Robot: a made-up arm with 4 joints.
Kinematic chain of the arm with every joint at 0, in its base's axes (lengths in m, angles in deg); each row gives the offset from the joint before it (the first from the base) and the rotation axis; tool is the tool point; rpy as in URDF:
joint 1: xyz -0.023 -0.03 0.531 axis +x
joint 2: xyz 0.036 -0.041 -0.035 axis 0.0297 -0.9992 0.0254
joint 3: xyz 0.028 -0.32 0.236 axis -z
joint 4: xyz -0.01 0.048 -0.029 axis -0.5 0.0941 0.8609
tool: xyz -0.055 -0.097 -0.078 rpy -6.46 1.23 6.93
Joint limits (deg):
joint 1: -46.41..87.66
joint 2: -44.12..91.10
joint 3: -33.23..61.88
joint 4: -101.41..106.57
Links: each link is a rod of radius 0.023 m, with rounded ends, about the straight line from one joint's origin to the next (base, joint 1, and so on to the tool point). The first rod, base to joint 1, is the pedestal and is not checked.
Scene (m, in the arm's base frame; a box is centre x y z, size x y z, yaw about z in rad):
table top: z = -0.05
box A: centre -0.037 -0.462 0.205 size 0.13 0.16 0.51 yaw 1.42
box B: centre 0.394 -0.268 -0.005 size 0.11 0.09 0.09 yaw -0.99
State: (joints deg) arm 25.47 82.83 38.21 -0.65
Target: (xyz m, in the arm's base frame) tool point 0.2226 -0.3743 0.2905
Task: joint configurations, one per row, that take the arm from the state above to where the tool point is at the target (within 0.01 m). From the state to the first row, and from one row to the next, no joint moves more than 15 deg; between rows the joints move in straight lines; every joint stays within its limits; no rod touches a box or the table.
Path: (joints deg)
1: 37.91 75.58 42.14 6.71
2: 50.35 68.32 46.07 14.06
3: 62.78 61.07 50.00 21.42
4: 75.22 53.82 53.93 28.77
5: 87.66 46.56 57.86 36.13
6: 85.95 34.29 54.09 47.04
7: 84.23 22.01 50.31 57.94
8: 82.52 9.74 46.53 68.85
9: 80.80 -2.53 42.76 79.76
10: 79.09 -14.81 38.98 90.67
11: 68.47 -21.15 25.92 88.88
12: 57.86 -27.49 12.86 87.09
13: 47.24 -33.83 -0.21 85.30

